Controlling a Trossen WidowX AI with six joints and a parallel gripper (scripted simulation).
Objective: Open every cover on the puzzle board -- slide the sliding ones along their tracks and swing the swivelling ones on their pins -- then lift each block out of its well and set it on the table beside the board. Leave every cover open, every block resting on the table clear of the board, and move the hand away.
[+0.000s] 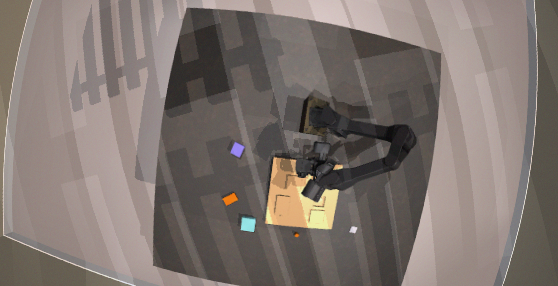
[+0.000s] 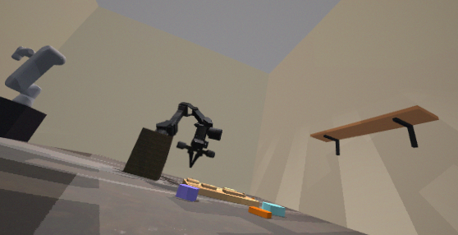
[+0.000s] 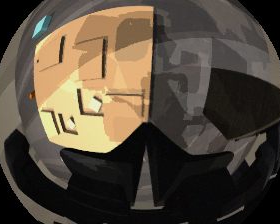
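Right now my gripper tip is 13 cm short of the puzzle board, 6 cm above it and 4 cm to the left of it. Round my gripper tip: purple block 32 cm to the right, 7 cm below, 5 cm behind; small grey piece 32 cm ahead, 21 cm to the left, 8 cm below; tiny orange piece 33 cm ahead, 7 cm below, 6 cm to the right.
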